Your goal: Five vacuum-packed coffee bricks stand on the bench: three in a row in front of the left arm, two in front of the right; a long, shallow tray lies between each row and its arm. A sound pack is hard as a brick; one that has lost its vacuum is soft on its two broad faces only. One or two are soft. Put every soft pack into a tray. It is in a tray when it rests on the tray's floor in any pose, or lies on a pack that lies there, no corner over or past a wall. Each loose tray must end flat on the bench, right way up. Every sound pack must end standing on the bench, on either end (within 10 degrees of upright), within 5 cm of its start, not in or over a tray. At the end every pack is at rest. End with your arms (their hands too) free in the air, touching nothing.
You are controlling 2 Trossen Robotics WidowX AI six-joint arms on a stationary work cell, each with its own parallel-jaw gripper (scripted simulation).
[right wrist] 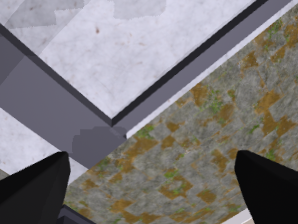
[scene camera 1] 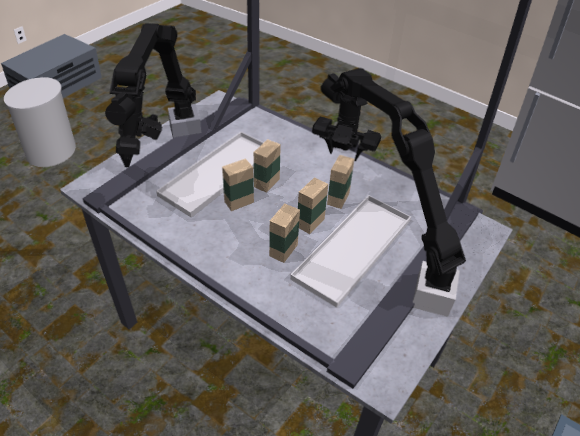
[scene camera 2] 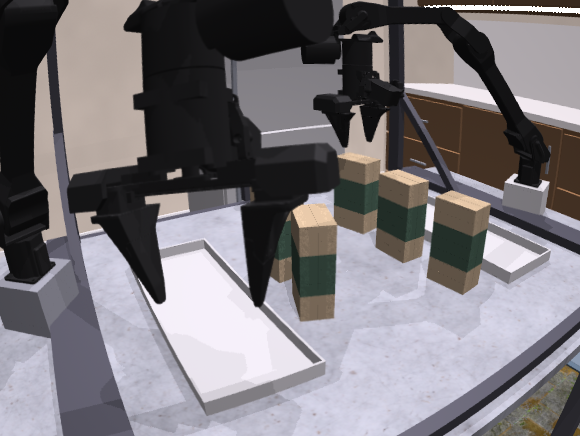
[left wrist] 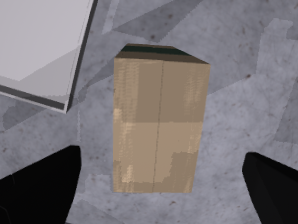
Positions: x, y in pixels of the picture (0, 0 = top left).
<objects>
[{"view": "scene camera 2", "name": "my left gripper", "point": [357, 144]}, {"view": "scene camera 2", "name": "my right gripper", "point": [207, 304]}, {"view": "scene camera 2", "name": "white tray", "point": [509, 250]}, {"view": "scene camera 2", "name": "white tray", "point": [222, 343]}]
</objects>
